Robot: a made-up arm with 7 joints. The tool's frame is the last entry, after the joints.
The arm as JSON. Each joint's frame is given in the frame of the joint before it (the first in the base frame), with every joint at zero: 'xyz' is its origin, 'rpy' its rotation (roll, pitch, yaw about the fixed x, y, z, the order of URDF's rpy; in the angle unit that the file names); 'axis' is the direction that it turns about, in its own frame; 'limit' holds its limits. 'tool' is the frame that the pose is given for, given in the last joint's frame.
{
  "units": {
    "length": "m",
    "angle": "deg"
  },
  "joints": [
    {
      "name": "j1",
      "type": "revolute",
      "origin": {
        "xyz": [
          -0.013,
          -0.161,
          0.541
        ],
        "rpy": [
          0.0,
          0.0,
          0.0
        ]
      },
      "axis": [
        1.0,
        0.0,
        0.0
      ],
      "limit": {
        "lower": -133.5,
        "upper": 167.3
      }
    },
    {
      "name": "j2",
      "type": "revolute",
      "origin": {
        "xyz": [
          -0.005,
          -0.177,
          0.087
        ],
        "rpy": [
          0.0,
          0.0,
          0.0
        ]
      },
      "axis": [
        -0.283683,
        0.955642,
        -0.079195
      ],
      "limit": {
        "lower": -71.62,
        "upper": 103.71
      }
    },
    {
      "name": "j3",
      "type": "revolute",
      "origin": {
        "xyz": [
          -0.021,
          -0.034,
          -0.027
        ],
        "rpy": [
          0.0,
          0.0,
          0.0
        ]
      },
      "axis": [
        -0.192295,
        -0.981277,
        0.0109
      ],
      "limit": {
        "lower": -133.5,
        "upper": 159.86
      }
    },
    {
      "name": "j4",
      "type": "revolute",
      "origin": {
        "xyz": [
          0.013,
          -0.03,
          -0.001
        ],
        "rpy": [
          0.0,
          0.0,
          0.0
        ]
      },
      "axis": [
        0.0,
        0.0,
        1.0
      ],
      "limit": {
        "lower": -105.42,
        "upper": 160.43
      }
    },
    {
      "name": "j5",
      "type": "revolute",
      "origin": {
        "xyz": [
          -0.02,
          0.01,
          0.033
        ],
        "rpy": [
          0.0,
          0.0,
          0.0
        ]
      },
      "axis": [
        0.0,
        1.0,
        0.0
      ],
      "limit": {
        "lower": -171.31,
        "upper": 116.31
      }
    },
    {
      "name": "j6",
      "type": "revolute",
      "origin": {
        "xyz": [
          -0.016,
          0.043,
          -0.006
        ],
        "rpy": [
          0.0,
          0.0,
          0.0
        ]
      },
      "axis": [
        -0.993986,
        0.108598,
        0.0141
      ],
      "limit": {
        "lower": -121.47,
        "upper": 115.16
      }
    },
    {
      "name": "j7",
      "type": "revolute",
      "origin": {
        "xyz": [
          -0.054,
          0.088,
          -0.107
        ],
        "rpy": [
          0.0,
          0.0,
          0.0
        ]
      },
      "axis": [
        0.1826,
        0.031,
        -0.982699
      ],
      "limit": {
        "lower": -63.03,
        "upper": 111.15
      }
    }
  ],
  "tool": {
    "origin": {
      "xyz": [
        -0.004,
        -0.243,
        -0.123
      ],
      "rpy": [
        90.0,
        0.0,
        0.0
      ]
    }
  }
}
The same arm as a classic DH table. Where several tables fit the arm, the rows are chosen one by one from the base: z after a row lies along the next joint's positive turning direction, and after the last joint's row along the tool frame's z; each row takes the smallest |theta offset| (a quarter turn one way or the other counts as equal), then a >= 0, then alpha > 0; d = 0 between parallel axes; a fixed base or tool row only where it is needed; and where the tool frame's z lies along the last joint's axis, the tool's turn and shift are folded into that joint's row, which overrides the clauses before.
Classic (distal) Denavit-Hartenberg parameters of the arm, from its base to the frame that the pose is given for. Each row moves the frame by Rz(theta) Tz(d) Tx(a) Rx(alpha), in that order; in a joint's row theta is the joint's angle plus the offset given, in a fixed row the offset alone. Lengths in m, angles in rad.
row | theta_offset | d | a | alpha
base (fixed) | -1.5708 | 0.5410 | 0.1610 | -1.5708
j1 | 1.4881 | -0.0723 | -0.0721 | -1.8585
j2 | -0.1507 | -0.1530 | 0.0250 | -2.6552
j3 | 1.4214 | 0.0981 | 0.0185 | -1.5599
j4 | 0.1935 | 0.0317 | -0.0200 | -1.5708
j5 | -1.5566 | 0.0513 | -0.0062 | 1.4620
j6 | 1.5176 | 0.0996 | 0.0759 | -1.7640
j7 | 1.4538 | 0.2343 | -0.0264 | -1.6018
tool (fixed) | -0.1837 | 0.2467 | 0.0000 | 0.0000
Joint limits (rad, base to tool): -2.3300..2.9199 -1.2500..1.8101 -2.3300..2.7901 -1.8399..2.8000 -2.9899..2.0300 -2.1201..2.0099 -1.1001..1.9399

